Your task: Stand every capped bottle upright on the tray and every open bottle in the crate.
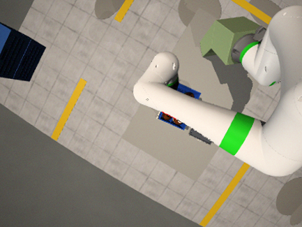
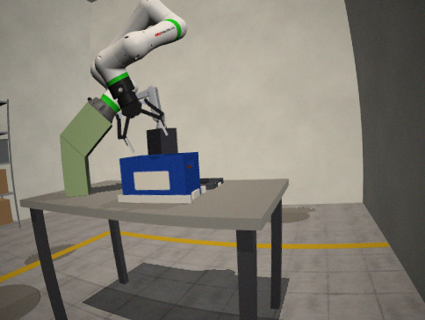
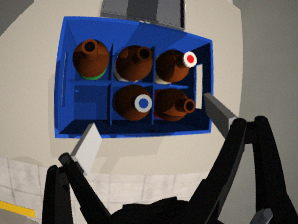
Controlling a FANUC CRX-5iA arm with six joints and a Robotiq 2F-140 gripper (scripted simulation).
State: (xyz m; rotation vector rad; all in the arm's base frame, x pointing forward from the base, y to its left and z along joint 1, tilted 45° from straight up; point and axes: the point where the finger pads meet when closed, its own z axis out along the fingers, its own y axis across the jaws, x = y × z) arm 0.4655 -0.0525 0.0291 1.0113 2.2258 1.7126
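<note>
Now: hand 2 cm to the right of the bottle and 15 cm above it. Round my hand: crate 2 cm behind, 6 cm to the left, 15 cm below; then tray 10 cm behind, 34 cm to the left, 22 cm below.
</note>
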